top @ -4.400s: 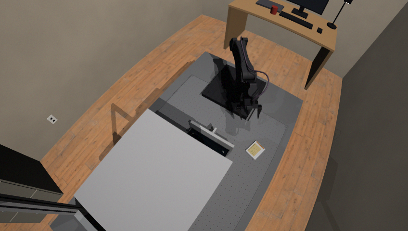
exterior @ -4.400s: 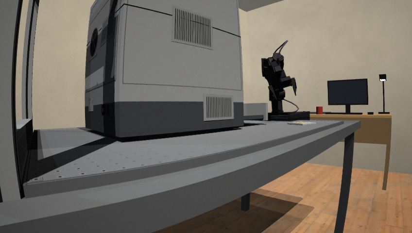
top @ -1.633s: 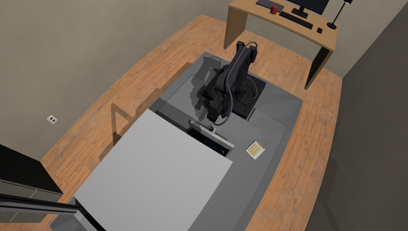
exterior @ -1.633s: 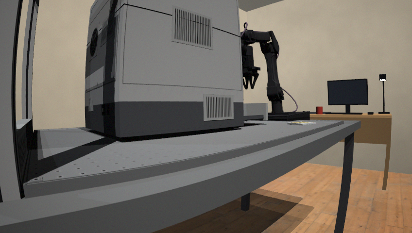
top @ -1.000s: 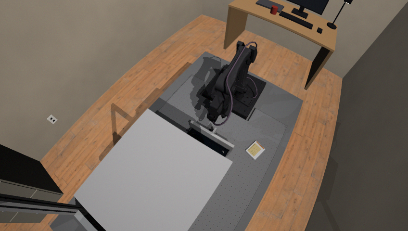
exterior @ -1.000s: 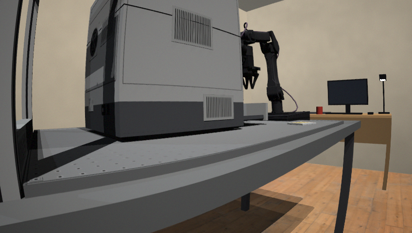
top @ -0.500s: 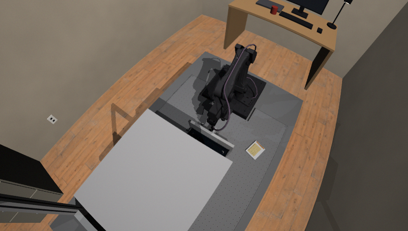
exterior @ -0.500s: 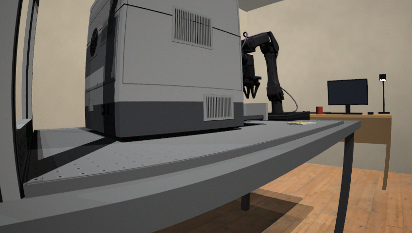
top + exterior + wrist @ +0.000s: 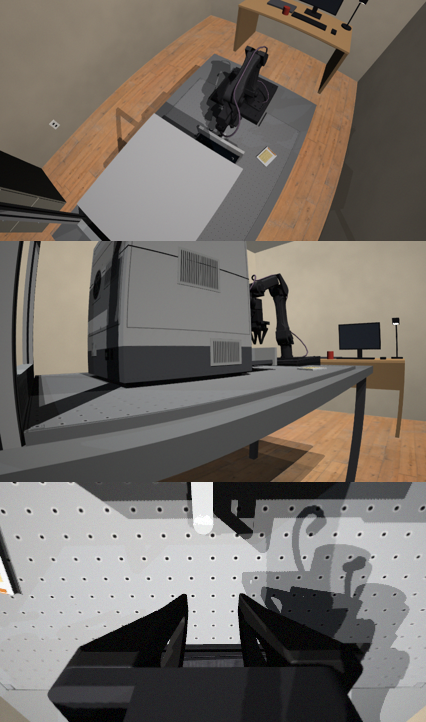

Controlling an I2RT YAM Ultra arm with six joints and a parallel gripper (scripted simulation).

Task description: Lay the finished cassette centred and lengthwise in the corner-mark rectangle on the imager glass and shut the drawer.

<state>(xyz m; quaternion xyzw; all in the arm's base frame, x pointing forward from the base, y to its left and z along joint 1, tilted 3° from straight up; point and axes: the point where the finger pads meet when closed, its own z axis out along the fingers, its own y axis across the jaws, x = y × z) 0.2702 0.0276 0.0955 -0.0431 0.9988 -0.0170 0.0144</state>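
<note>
The finished cassette lies 30 mm behind my hand, 260 mm to the left of it and 110 mm below it. The rest, counted from my hand: drawer: 190 mm ahead, 20 mm to the left, 60 mm below.
</note>
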